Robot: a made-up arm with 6 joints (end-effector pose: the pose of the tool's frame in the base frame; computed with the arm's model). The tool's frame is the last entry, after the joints. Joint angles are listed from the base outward.
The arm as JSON. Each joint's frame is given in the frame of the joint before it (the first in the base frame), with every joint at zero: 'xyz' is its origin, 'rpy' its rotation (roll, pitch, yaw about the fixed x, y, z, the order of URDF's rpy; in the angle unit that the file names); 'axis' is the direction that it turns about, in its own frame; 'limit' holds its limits. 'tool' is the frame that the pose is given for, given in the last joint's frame.
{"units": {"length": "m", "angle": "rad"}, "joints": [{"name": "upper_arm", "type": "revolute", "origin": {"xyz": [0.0, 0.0, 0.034], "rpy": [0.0, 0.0, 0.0]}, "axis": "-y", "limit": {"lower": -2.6, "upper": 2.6}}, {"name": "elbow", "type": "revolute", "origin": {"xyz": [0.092, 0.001, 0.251], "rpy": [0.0, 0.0, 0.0]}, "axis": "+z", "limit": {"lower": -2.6, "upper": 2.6}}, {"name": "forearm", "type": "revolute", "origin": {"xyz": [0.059, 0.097, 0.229], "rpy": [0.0, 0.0, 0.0]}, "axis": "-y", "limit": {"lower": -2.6, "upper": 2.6}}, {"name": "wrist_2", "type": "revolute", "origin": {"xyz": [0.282, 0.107, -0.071], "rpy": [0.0, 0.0, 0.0]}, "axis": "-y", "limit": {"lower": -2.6, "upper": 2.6}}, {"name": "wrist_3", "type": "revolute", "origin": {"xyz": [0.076, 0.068, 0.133], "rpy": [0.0, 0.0, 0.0]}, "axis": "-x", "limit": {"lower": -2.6, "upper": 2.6}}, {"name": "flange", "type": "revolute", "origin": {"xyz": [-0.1, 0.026, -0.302], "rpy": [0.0, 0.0, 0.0]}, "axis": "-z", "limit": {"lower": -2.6, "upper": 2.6}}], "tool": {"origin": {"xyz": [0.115, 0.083, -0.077], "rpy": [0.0, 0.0, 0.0]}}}
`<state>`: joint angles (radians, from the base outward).
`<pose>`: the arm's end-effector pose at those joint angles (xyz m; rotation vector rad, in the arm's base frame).
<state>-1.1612 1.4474 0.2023 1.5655 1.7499 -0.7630</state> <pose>0.5268 0.2948 -0.0206 -0.3900 -0.2774 0.4920</pose>
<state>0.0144 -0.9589 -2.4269 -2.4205 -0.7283 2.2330</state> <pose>0.4579 0.2359 0.3299 1.6268 -0.9324 -1.9567</pose>
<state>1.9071 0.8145 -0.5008 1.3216 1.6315 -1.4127</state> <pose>-0.3138 0.0743 0.2633 -2.0902 -1.2906 -0.9051</pose>
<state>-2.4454 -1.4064 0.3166 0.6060 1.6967 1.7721</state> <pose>0.4282 -0.1561 -0.5186 -2.0429 -1.2522 0.9997</pose>
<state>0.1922 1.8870 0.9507 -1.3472 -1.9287 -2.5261</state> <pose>-0.7504 0.0361 0.9054 -2.0635 0.3508 -1.7194</pose>
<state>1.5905 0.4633 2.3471 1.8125 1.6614 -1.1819</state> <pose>-0.7793 -0.1309 0.1157 -1.5219 1.7233 1.0120</pose>
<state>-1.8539 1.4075 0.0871 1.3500 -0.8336 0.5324</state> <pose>0.6295 0.5428 0.2731 2.1162 0.9074 -0.5494</pose>
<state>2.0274 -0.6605 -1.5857 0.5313 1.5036 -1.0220</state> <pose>-0.1648 -0.0217 -0.0842 -0.9312 -0.2347 0.2865</pose>
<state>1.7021 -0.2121 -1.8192 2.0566 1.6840 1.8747</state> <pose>-0.4938 -0.0628 -0.0819 -0.4619 1.5764 1.9752</pose>
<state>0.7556 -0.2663 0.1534 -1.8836 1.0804 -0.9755</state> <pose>-0.1669 -0.0255 0.5796 -0.2428 1.2194 1.2863</pose>
